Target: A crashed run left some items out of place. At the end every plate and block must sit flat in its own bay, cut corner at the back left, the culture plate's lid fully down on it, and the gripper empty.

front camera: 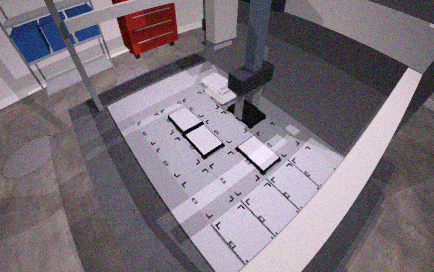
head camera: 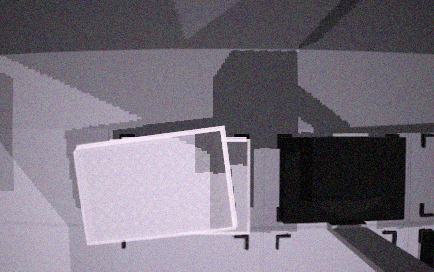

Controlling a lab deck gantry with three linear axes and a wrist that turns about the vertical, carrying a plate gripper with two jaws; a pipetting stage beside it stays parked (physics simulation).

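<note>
A white plate lies turned on a second white plate, not lined up with it; the lower one shows along the right side in the head view. My gripper is low beside this stack, its jaws shut on a black plate-shaped piece. The piece is in line with the marks of the bay next to the stack; what lies under it is hidden. Three white-topped, black-edged plates sit farther forward. The cut corners are too small to tell.
The deck has black corner marks for bays, with a row of several pale bays at the front right. The parked pipetting stage stands behind the deck. A pale frame beam crosses the right foreground. A red drawer cabinet stands behind.
</note>
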